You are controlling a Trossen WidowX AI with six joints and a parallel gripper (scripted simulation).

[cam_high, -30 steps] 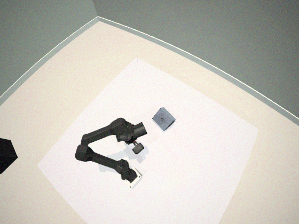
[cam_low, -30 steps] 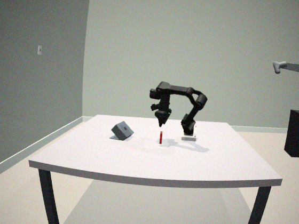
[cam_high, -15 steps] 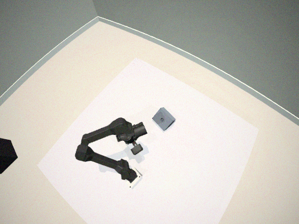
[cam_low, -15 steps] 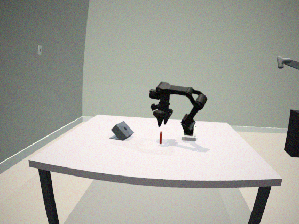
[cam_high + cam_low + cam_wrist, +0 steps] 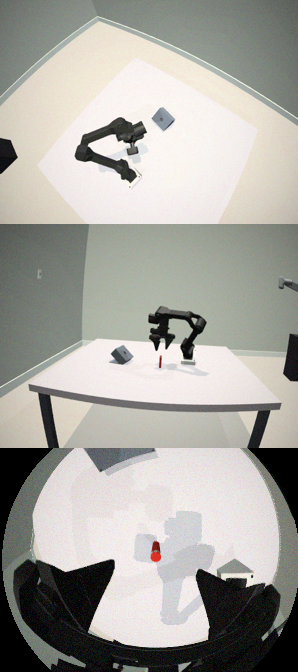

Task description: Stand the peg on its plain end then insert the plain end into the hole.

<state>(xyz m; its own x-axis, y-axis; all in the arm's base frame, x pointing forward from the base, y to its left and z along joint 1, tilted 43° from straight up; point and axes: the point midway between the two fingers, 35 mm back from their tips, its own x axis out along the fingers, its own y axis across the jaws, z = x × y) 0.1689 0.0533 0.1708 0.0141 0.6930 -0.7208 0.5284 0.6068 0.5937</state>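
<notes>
The red peg is 6 cm below my gripper tip. The rest, counted from my gripper tip: grey sloped panel 27 cm ahead, 4 cm to the right, 7 cm below.
</notes>
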